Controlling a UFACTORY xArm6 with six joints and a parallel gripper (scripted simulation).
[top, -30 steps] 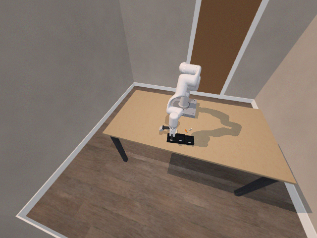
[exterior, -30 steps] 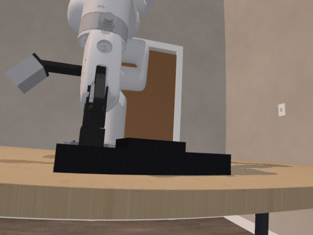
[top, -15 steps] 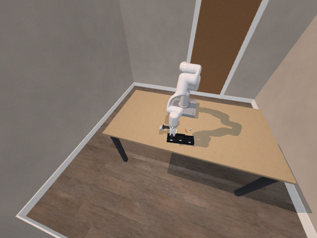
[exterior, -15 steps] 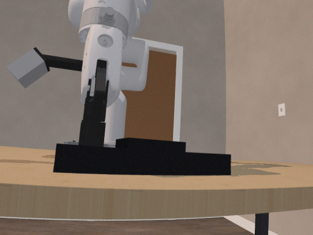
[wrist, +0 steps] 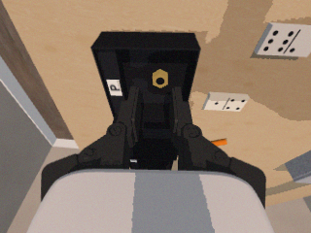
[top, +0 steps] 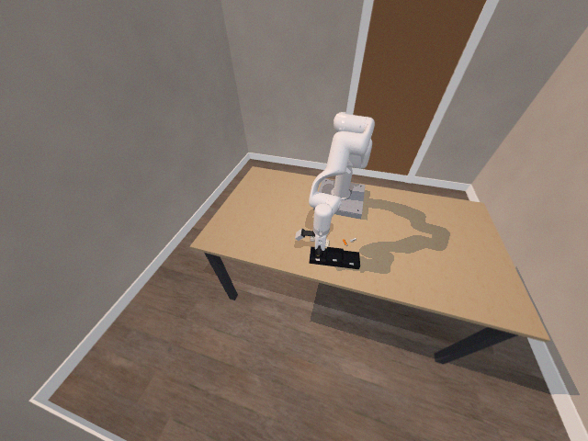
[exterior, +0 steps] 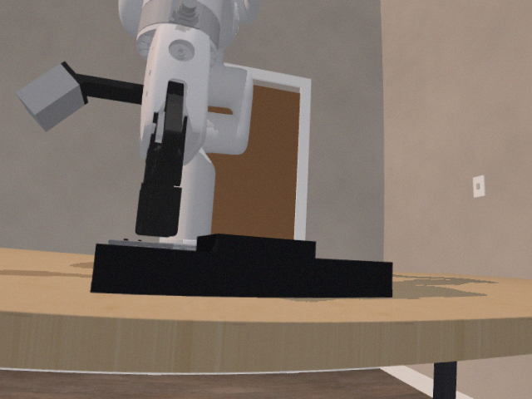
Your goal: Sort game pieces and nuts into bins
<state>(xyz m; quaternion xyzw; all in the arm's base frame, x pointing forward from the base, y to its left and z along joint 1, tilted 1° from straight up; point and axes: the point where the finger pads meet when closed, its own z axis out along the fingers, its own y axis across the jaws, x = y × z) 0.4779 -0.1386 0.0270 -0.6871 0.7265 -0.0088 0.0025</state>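
My gripper is now 50 mm above the yellow nut. From my hand the other things lie so: orange battery: 100 mm behind, 150 mm to the left, 60 mm below; then black bin: 10 mm ahead, 80 mm to the left, 40 mm below; then white domino: 120 mm behind, 30 mm to the right, 60 mm below.
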